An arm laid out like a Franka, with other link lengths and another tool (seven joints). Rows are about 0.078 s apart.
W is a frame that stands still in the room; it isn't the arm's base.
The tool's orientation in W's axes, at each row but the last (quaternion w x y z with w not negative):
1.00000 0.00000 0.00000 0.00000
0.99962 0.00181 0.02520 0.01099
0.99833 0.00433 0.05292 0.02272
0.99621 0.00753 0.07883 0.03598
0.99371 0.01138 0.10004 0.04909
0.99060 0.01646 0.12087 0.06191
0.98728 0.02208 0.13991 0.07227
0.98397 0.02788 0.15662 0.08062
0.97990 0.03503 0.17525 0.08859
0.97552 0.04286 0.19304 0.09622
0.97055 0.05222 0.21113 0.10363
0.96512 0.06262 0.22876 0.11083
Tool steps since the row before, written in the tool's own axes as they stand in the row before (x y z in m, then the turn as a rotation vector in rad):
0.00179 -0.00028 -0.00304 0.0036 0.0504 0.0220
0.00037 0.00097 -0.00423 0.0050 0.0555 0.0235
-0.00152 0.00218 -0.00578 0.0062 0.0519 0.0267
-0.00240 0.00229 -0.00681 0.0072 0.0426 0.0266
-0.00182 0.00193 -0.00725 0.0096 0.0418 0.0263
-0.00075 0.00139 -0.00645 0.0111 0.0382 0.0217
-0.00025 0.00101 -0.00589 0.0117 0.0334 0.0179
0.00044 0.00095 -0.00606 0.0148 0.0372 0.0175
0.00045 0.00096 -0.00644 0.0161 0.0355 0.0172
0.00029 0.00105 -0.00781 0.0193 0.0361 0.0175
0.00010 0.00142 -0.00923 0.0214 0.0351 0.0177
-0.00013 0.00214 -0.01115 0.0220 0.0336 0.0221
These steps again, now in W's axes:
0.00179 -0.00028 -0.00304 0.0036 0.0504 0.0220
0.00013 0.00099 -0.00424 0.0050 0.0555 0.0234
-0.00222 0.00214 -0.00556 0.0067 0.0520 0.0265
-0.00360 0.00217 -0.00630 0.0083 0.0428 0.0260
-0.00341 0.00183 -0.00668 0.0106 0.0422 0.0252
-0.00245 0.00140 -0.00601 0.0114 0.0389 0.0202
-0.00202 0.00110 -0.00552 0.0116 0.0343 0.0161
-0.00162 0.00119 -0.00581 0.0138 0.0386 0.0151
-0.00199 0.00127 -0.00608 0.0151 0.0372 0.0142
-0.00292 0.00145 -0.00718 0.0181 0.0384 0.0134
-0.00405 0.00194 -0.00819 0.0202 0.0379 0.0126
-0.00559 0.00282 -0.00947 0.0230 0.0363 0.0160

